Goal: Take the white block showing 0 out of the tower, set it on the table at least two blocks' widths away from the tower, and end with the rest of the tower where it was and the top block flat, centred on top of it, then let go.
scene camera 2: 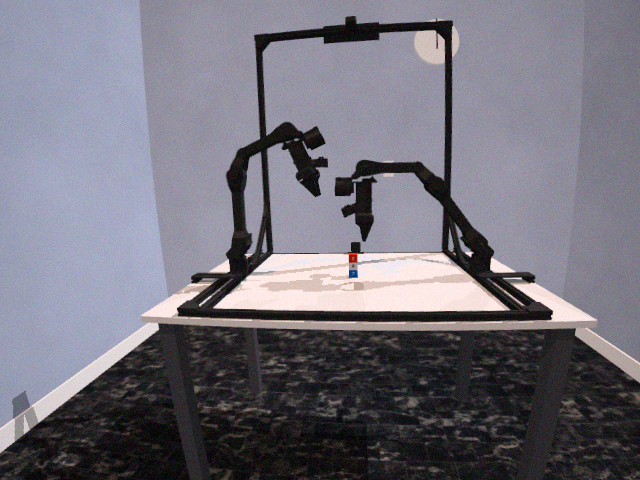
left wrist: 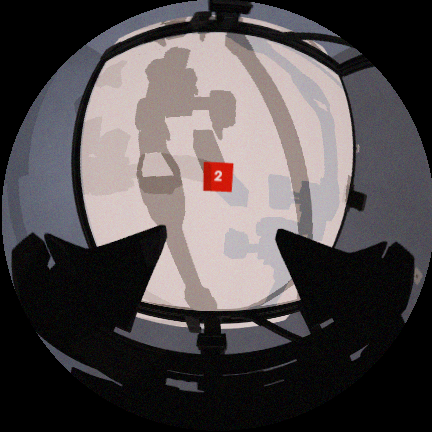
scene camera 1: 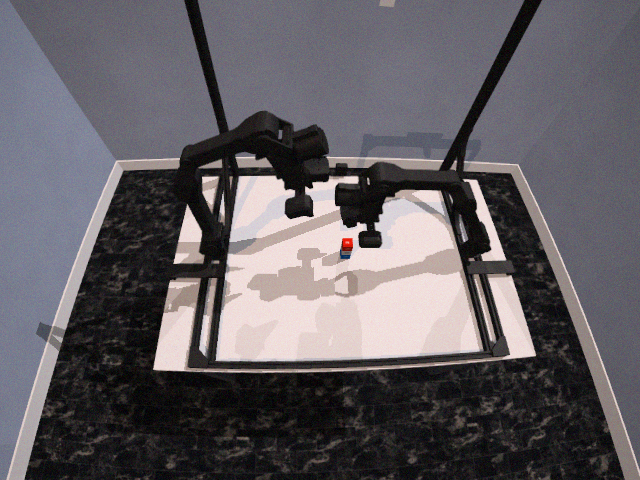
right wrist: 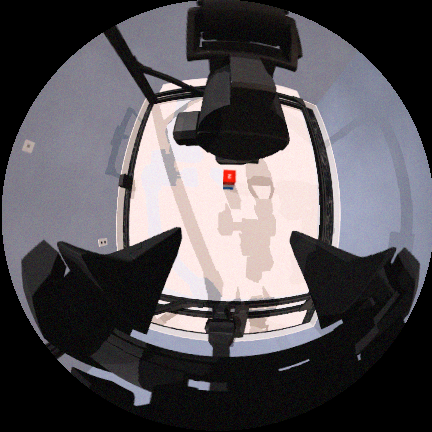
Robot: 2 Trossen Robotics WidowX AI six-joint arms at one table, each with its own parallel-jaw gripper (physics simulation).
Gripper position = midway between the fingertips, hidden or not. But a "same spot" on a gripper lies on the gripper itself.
left gripper: scene camera 2; left wrist 222, 232; scene camera 1; right wrist 228, 151
right gripper: scene camera 2; scene camera 1; right wrist 237, 234; not seen in the left wrist view (out of frame)
same spot on right gripper: (scene camera 1: 302, 175) = (scene camera 2: 309, 159)
same spot on left gripper: (scene camera 1: 371, 238) = (scene camera 2: 364, 213)
